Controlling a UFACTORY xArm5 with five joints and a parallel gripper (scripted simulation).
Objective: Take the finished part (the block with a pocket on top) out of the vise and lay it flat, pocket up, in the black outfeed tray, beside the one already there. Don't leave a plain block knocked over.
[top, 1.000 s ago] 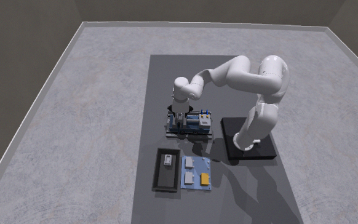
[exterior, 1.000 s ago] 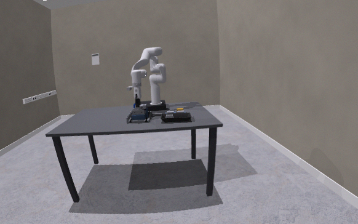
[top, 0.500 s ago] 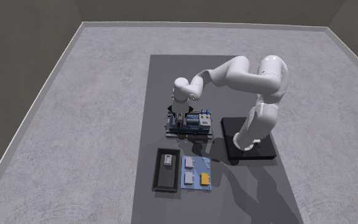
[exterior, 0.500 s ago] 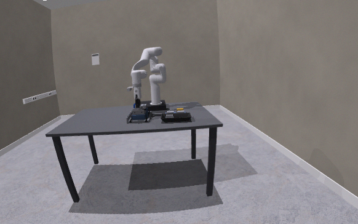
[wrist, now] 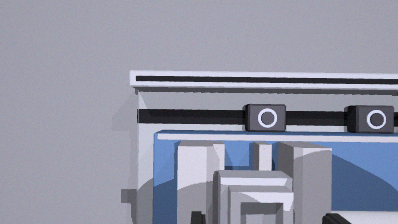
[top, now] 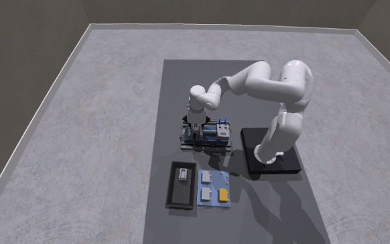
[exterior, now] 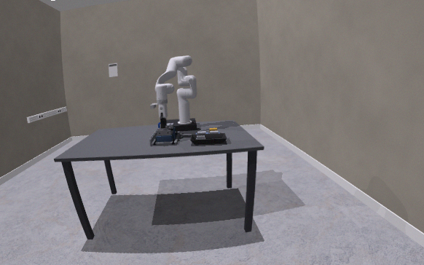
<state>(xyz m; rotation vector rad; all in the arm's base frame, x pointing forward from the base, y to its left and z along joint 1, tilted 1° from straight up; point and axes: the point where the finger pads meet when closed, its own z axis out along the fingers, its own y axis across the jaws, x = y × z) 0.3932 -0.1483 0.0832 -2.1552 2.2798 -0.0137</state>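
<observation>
My hand is 90 mm above the blue vise, 60 mm past it and 10 mm to the right of it. The rest, counted from my hand: blue plate (320 mm to the left, 120 mm below, 90 mm behind); brass block (370 mm to the left, 130 mm behind, 100 mm below); grey control box (160 mm behind, 50 mm below, 10 mm to the left).
</observation>
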